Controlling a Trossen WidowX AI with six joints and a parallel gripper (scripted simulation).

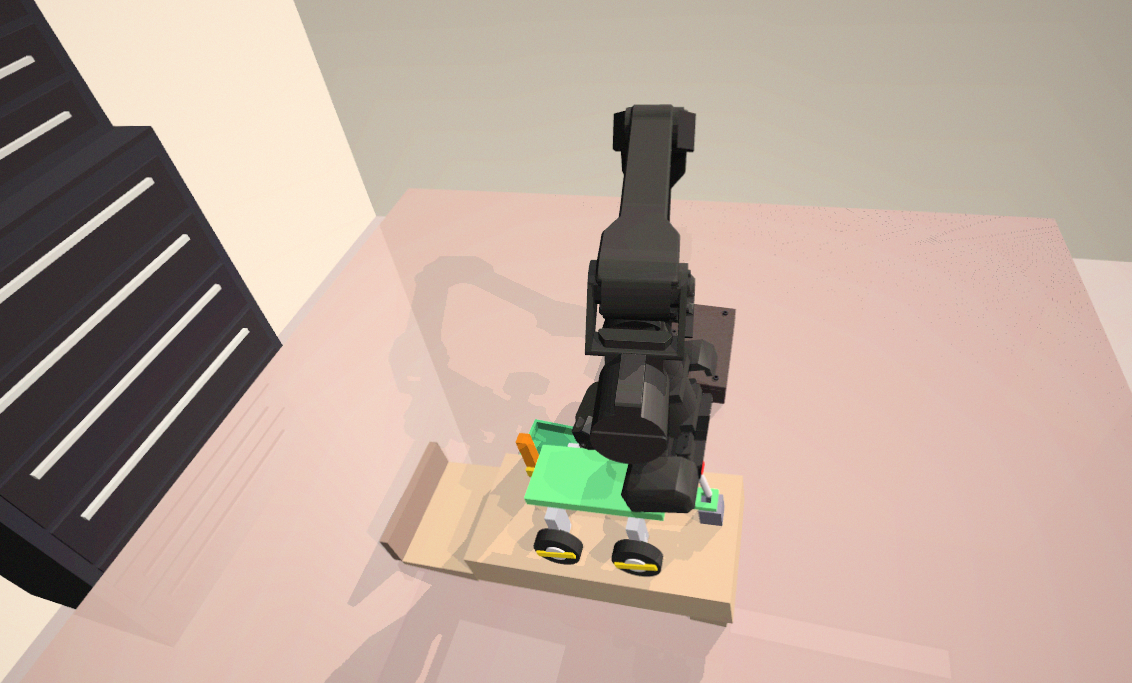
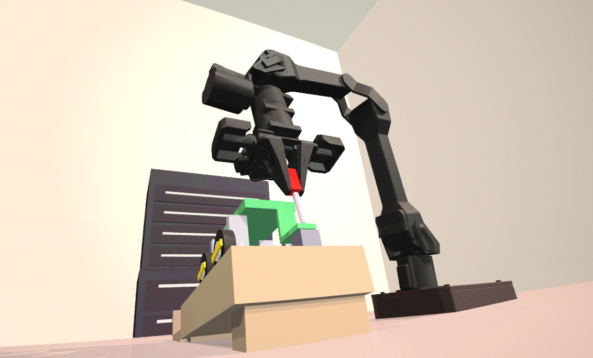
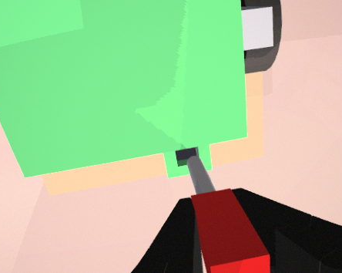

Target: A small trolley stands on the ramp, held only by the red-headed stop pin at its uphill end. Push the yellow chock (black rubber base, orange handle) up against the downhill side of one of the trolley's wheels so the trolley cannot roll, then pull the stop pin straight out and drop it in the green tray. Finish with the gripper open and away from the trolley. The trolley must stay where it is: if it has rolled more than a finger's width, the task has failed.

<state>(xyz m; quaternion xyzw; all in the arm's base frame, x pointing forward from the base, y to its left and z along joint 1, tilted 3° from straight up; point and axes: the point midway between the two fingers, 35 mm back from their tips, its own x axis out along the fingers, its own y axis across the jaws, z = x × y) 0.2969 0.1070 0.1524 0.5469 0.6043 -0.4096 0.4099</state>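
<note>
Right now my gripper tip is 9 cm past the green tray, 19 cm to the left of it and 17 cm above it. Round my gripper tip: red-headed stop pin: right at my gripper tip; then tan ramp: 3 cm ahead, 10 cm to the right, 12 cm below; then green trolley: 3 cm ahead, 9 cm to the right, 5 cm below.
</note>
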